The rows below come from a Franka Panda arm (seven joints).
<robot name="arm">
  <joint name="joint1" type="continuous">
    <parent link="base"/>
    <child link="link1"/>
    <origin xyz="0 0 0.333" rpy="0 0 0"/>
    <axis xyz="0 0 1"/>
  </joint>
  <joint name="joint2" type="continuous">
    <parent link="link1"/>
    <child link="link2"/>
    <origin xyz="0 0 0" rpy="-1.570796 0 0"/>
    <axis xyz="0 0 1"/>
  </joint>
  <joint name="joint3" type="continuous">
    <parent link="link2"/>
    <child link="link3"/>
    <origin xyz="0 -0.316 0" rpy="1.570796 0 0"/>
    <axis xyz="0 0 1"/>
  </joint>
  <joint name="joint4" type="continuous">
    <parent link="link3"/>
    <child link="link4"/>
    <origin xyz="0.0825 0 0" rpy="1.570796 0 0"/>
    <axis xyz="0 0 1"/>
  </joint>
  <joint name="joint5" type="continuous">
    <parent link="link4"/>
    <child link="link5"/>
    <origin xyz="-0.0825 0.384 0" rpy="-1.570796 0 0"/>
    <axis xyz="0 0 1"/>
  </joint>
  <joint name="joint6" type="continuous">
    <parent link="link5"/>
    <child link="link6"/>
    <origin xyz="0 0 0" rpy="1.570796 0 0"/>
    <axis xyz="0 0 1"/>
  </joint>
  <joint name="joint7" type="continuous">
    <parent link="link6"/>
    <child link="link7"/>
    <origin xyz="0.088 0 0" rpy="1.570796 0 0"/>
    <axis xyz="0 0 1"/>
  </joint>
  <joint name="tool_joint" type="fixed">
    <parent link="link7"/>
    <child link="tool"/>
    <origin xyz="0 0 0.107" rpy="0 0 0"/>
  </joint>
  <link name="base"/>
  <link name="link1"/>
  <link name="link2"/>
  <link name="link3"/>
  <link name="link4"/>
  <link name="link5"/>
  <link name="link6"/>
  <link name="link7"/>
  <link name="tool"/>
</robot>
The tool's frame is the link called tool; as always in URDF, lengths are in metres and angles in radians. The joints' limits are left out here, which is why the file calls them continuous.
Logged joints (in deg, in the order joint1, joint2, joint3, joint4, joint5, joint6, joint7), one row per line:
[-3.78, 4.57, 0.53, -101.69, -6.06, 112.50, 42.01]
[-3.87, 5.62, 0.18, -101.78, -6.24, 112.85, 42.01]
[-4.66, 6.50, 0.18, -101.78, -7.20, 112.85, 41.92]
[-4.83, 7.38, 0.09, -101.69, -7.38, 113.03, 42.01]
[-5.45, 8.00, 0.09, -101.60, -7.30, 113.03, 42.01]
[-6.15, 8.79, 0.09, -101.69, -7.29, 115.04, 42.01]
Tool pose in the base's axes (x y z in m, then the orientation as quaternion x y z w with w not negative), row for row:
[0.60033, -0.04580, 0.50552, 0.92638, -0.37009, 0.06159, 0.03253]
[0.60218, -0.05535, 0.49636, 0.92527, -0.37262, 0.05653, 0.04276]
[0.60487, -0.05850, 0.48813, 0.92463, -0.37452, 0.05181, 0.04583]
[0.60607, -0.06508, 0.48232, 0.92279, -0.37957, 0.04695, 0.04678]
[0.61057, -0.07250, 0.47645, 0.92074, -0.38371, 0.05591, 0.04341]
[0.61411, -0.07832, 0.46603, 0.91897, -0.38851, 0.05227, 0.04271]
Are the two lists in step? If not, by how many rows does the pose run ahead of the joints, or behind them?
The pose runs 1 row ahead of the joints: the pose in row i belongs to the joints in row i + 1.
